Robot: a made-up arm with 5 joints. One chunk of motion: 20 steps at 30 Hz.
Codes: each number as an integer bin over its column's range. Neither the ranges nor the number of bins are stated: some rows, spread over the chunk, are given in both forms.
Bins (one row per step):
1: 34 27 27 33 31 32
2: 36 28 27 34 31 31
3: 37 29 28 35 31 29
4: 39 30 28 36 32 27
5: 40 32 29 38 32 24
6: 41 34 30 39 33 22
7: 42 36 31 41 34 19
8: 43 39 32 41 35 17
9: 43 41 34 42 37 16
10: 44 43 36 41 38 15
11: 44 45 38 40 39 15
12: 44 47 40 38 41 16
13: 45 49 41 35 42 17
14: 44 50 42 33 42 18
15: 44 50 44 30 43 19
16: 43 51 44 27 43 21
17: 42 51 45 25 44 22
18: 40 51 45 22 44 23
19: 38 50 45 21 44 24
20: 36 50 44 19 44 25
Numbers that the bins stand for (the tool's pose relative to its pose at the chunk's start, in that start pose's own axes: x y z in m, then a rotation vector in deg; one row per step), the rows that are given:
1: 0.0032 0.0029 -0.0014 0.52 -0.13 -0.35
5: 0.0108 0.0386 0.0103 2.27 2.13 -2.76
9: 0.0146 0.1029 0.0397 3.67 13.40 -5.17
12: 0.0159 0.1457 0.0749 2.27 22.41 -5.17
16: 0.0146 0.1743 0.0984 -1.57 26.92 -3.67
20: 0.0057 0.1671 0.0984 -4.37 29.17 -2.46
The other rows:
2: 0.0057 0.0100 -0.0014 0.87 -0.13 -0.65
3: 0.0070 0.0171 0.0044 1.22 -0.13 -1.25
4: 0.0095 0.0243 0.0044 1.57 2.13 -1.86
6: 0.0121 0.0529 0.0162 2.62 4.38 -3.37
7: 0.0133 0.0671 0.0221 3.32 6.63 -4.27
8: 0.0146 0.0886 0.0279 3.32 8.89 -4.87
10: 0.0159 0.1171 0.0514 3.32 15.65 -5.48
11: 0.0159 0.1314 0.0632 2.97 17.90 -5.48
13: 0.0171 0.1600 0.0808 1.22 24.67 -4.87
14: 0.0159 0.1671 0.0867 0.52 24.67 -4.57
15: 0.0159 0.1671 0.0984 -0.52 26.92 -4.27
17: 0.0133 0.1743 0.1043 -2.27 29.17 -3.37
18: 0.0108 0.1743 0.1043 -3.32 29.17 -3.06
19: 0.0083 0.1671 0.1043 -3.67 29.17 -2.76

